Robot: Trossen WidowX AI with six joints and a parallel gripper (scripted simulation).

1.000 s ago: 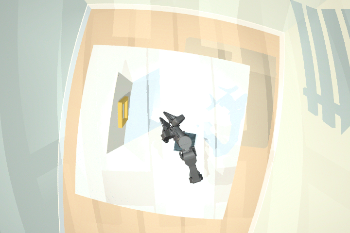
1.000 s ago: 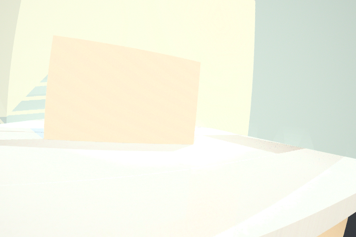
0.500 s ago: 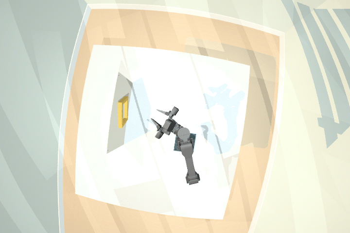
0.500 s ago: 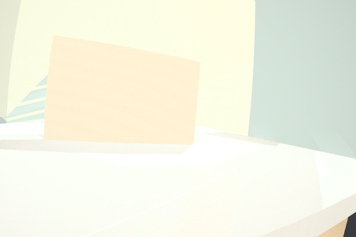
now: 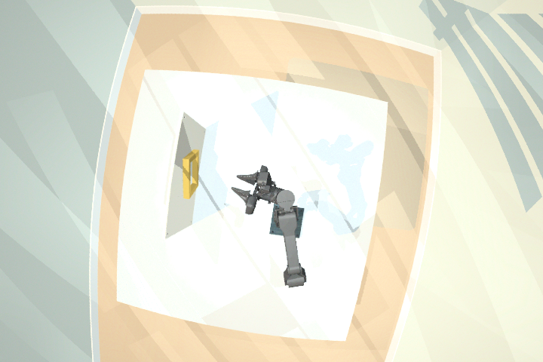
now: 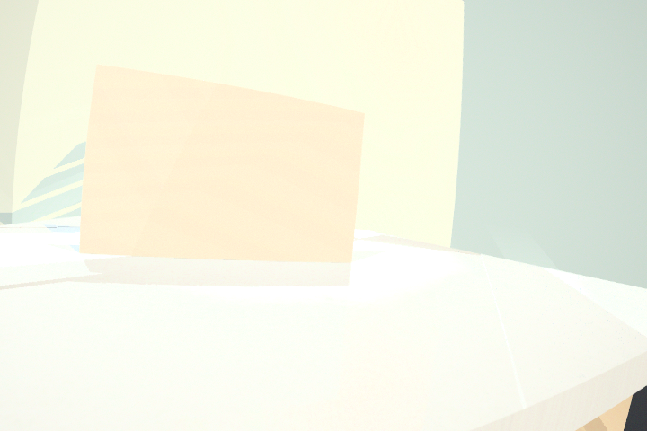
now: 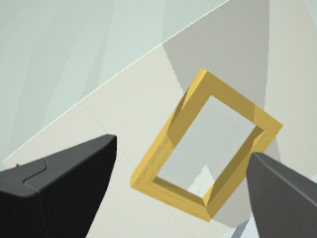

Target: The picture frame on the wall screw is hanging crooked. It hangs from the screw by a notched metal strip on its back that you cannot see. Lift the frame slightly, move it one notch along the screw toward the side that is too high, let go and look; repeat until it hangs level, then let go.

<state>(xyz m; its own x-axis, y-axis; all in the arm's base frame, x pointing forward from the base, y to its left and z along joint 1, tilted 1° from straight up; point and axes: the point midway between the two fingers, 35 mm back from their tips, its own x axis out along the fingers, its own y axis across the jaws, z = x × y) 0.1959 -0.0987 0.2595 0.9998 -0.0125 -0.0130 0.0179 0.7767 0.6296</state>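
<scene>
My gripper tip is 210 mm short of the picture frame, 110 mm above it and 30 mm to the right of it. From my gripper tip the other things lie so: grey wall panel: 210 mm ahead, 120 mm below, 40 mm to the left.
</scene>
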